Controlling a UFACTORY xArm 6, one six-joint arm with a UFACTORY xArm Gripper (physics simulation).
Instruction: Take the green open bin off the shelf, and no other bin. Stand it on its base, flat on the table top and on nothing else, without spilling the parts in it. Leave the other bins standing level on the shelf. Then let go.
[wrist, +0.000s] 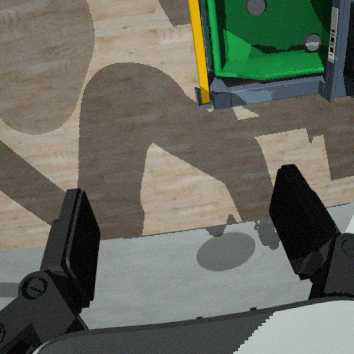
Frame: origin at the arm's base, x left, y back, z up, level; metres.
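Seen in the pictures: gripper, fingertip midpoint: (183, 199).
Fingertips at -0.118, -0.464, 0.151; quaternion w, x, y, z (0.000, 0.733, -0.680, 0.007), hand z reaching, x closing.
Note:
Pixels of each thing's top centre, then the offset from my fingertips to it, as dx, dy, dz. "pt": a spot on its surface instead. Level surfaces: height alone.
- green open bin at its top centre: (292, 33) +0.036, -0.149, -0.211
- grey-blue shelf at a spot on its surface: (272, 93) pt -0.036, -0.135, -0.207
- wooden table top at its surface level: dz -0.292
- yellow bar at a spot on its surface: (199, 50) pt +0.009, -0.047, -0.227
- grey upright with a white label, surface spot: (333, 35) pt +0.043, -0.185, -0.186
The green open bin (280, 65) is at the upper right of the wrist view, cut off by the top edge. It sits in the grey-blue shelf (272, 93). Two round grey parts (256, 6) (312, 42) lie in it. My gripper (183, 199) is open and empty, with its fingers wide apart in the lower half of the view. The bin is beyond the fingertips, toward the top right, and neither finger touches it. The wooden table top (45, 165) shows between the fingers and the shelf.
A yellow bar (199, 50) runs along the shelf's left side. A grey upright with a white label (333, 35) stands to the right of the green bin, with a dark area beyond it. The table's edge crosses below the fingertips, with a grey surface (150, 280) past it. Dark shadows fall across the wood.

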